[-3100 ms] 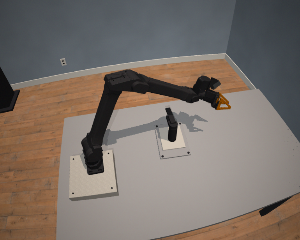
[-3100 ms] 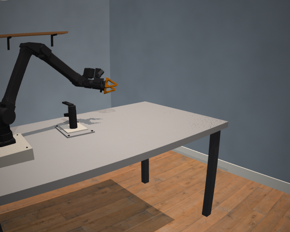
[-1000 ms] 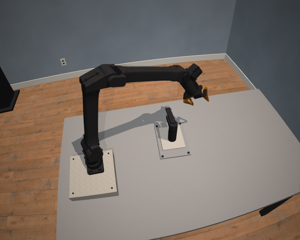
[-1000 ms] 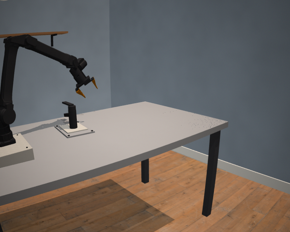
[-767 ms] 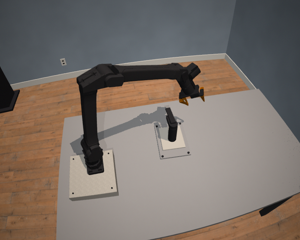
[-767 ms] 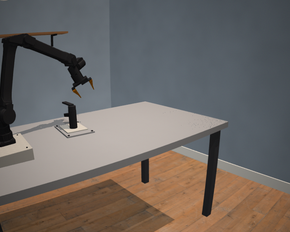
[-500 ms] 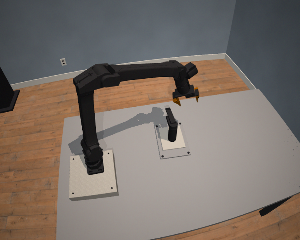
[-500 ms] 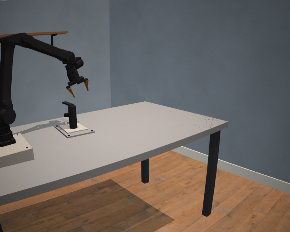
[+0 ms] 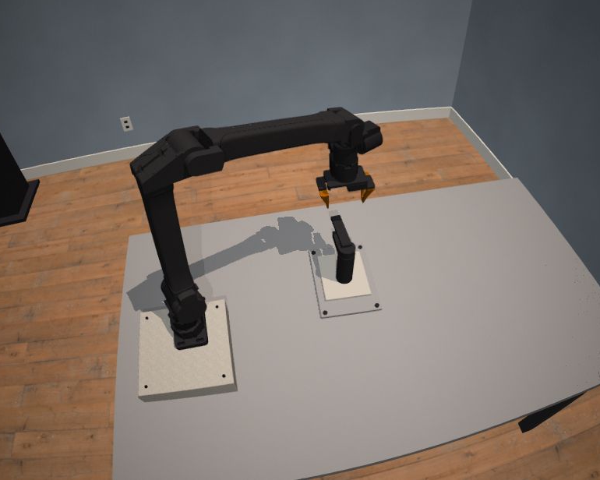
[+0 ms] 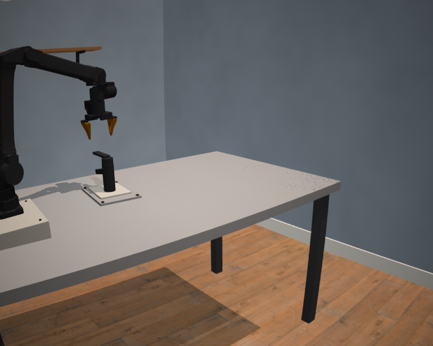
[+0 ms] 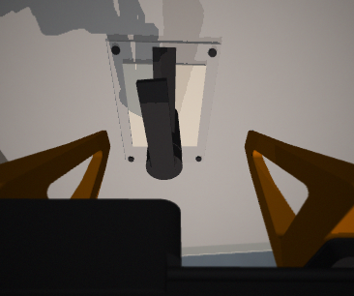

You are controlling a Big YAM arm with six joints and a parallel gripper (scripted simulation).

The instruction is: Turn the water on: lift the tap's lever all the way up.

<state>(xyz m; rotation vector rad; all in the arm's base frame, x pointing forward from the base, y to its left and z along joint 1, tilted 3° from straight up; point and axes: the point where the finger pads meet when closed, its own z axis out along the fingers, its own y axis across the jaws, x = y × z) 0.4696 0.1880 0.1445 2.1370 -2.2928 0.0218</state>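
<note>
Right now my hand is 70 mm above the flat lever, 40 mm to the left of it and 20 mm past it.
</note>
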